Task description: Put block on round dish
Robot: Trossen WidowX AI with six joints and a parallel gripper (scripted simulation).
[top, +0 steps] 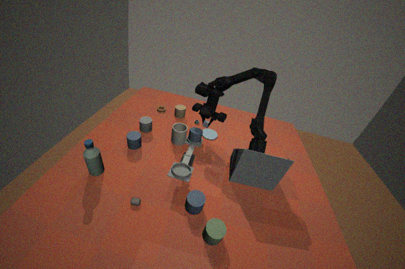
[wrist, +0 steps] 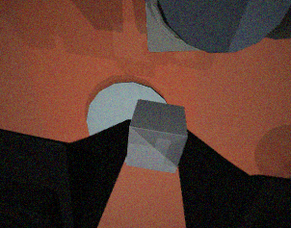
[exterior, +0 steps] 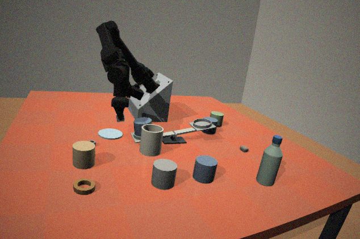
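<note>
My gripper tip is now 80 mm above the pale blue round dish, 40 mm past it and 30 mm to the left of it. Also, from my gripper tip: beige open cup: 140 mm ahead, 80 mm to the left, 40 mm below; small grey block: 10 mm above; tan cylinder: 180 mm ahead, 150 mm to the right, 50 mm below.
</note>
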